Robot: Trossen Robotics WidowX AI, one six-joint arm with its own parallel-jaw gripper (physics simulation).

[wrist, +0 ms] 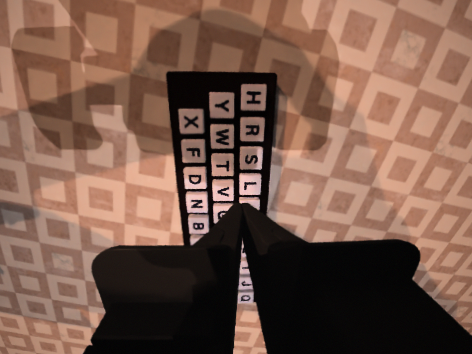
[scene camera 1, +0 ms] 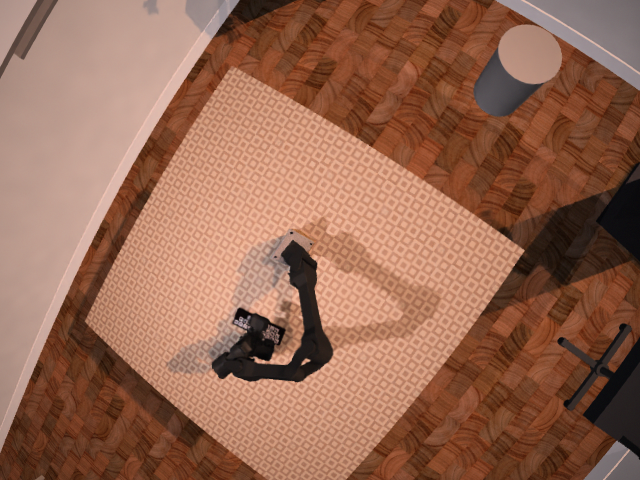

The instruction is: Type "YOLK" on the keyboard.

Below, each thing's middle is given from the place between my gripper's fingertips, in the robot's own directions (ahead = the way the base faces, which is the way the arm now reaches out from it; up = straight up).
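There is the black keyboard [wrist: 207, 165], and I see that it sits 3 cm below my hand and 2 cm to the right of it.
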